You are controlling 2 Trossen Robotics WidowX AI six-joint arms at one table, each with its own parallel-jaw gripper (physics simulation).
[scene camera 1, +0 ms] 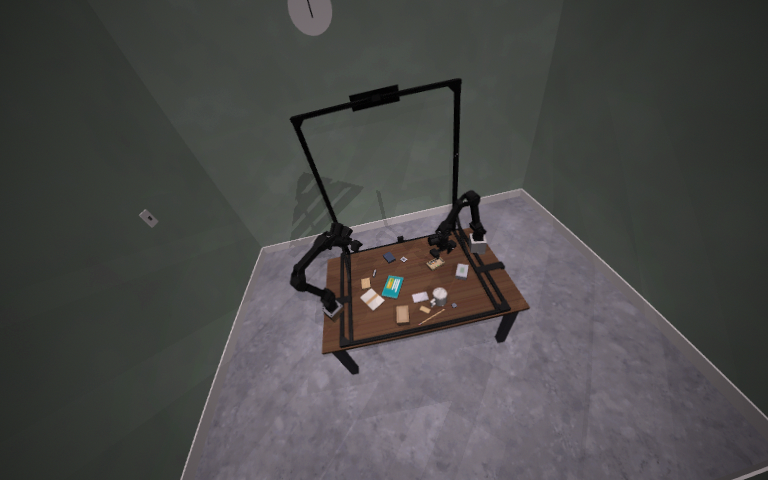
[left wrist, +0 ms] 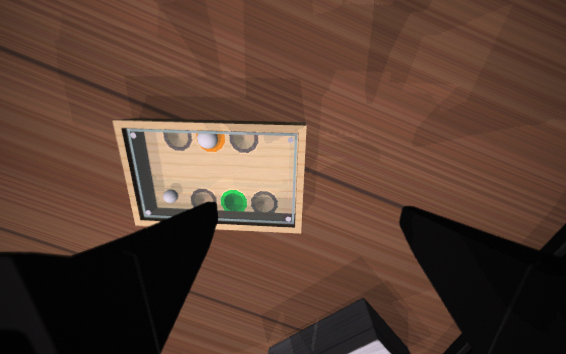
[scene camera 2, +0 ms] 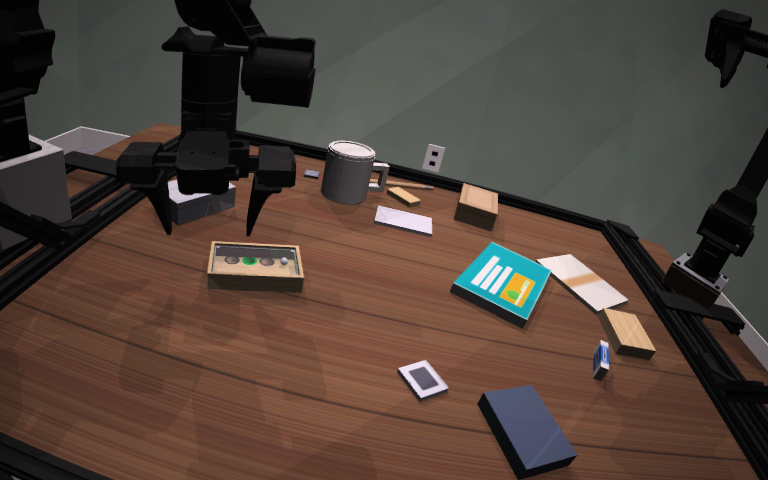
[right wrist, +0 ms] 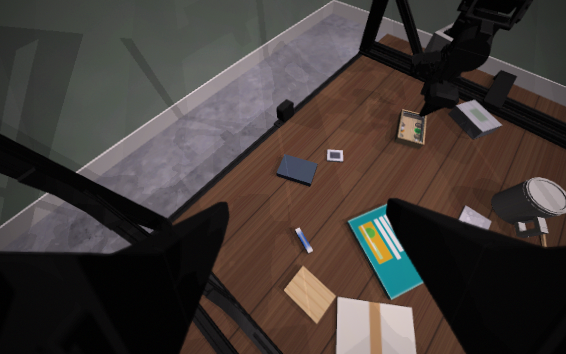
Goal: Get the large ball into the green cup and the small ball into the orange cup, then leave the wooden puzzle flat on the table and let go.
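Where they show: left gripper, fingertip midpoint: (scene camera 1: 442, 256) (left wrist: 308, 212) (scene camera 2: 208, 234) (right wrist: 421, 104); right gripper, fingertip midpoint: (scene camera 2: 764, 100) (right wrist: 306, 207); left arm's base, link origin: (scene camera 1: 478, 237) (scene camera 2: 5, 150); right arm's base, link origin: (scene camera 1: 332, 307) (scene camera 2: 701, 270).
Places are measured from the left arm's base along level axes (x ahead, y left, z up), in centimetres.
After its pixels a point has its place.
The wooden puzzle (scene camera 1: 435, 263) @[z -9.6, x 29.8, y 13.7 cm] (scene camera 2: 254, 282) @[z -10.3, x 31.5, y 10.3 cm] (left wrist: 225, 170) @[z -9.6, x 29.4, y 12.3 cm] (right wrist: 406, 128) @[z -9.6, x 31.5, y 12.7 cm] lies flat on the table under a clear cover. In the left wrist view the large ball (left wrist: 207, 140) @[z -10.1, x 31.3, y 11.5 cm] sits at the orange cup (left wrist: 219, 147) @[z -9.6, x 30.4, y 11.3 cm], covering part of it. The green cup (scene camera 2: 249, 260) @[z -9.6, x 29.1, y 12.7 cm] (left wrist: 234, 201) @[z -9.6, x 27.9, y 13.7 cm] is empty. The small ball (scene camera 2: 284, 260) @[z -10.4, x 31.8, y 16.5 cm] (left wrist: 170, 196) @[z -10.3, x 31.6, y 16.5 cm] lies outside the cups, near the corner on the green cup's side. My left gripper (scene camera 2: 208, 233) @[z -6.6, x 24.8, y 10.3 cm] (left wrist: 308, 212) @[z -6.6, x 24.8, y 10.3 cm] is open and empty above the table beside the puzzle, apart from it. My right gripper (right wrist: 306, 207) @[z 23.7, x 76.3, y 23.1 cm] is open and empty, raised far from the puzzle.
A white-topped box (scene camera 2: 202, 204) @[z -9.4, x 15.8, y 19.6 cm] (right wrist: 475, 119) @[z -8.1, x 15.0, y 21.8 cm] stands close to the puzzle, behind the left fingers in scene camera 2. A grey mug (scene camera 2: 346, 174) @[z -6.2, x 29.5, y 38.5 cm], a teal book (scene camera 2: 501, 283) @[z -10.0, x 57.9, y 29.5 cm], a dark blue box (scene camera 2: 527, 430) @[z -9.7, x 63.6, y 4.8 cm] and a small white-framed square (scene camera 2: 423, 379) @[z -10.9, x 52.8, y 7.6 cm] lie farther off.
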